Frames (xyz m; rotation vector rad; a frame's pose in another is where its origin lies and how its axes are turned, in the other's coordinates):
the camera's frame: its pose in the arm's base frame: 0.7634 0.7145 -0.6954 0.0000 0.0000 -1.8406
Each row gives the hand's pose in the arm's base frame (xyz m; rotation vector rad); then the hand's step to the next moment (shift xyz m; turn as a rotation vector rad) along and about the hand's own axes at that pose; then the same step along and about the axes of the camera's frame.
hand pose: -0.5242 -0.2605 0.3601 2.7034 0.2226 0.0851
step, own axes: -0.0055 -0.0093 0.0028 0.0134 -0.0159 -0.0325
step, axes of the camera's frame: -0.0043 -0.0079 -0.0066 -0.0308 -0.0003 0.0232
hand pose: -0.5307 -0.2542 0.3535 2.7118 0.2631 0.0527
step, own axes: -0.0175 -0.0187 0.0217 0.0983 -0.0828 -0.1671
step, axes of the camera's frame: 0.0004 -0.0194 -0.0274 -0.1724 0.0241 0.1188
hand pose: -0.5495 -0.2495 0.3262 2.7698 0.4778 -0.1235
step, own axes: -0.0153 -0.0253 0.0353 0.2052 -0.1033 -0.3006
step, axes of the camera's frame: 0.0006 -0.0248 -0.0388 -0.2908 0.0925 0.2237
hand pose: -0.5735 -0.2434 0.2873 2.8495 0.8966 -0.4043
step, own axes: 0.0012 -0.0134 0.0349 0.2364 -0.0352 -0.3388
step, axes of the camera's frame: -0.0007 -0.0150 -0.0343 -0.2801 0.1702 0.2539
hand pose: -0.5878 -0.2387 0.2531 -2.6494 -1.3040 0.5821
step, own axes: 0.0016 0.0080 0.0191 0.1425 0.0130 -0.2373
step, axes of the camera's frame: 0.0047 0.0005 -0.0202 -0.1603 0.1446 0.1737
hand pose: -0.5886 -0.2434 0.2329 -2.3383 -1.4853 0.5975
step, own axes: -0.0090 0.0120 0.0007 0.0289 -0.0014 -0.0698
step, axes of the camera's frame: 0.0112 0.0089 -0.0046 -0.0355 0.0365 0.0559
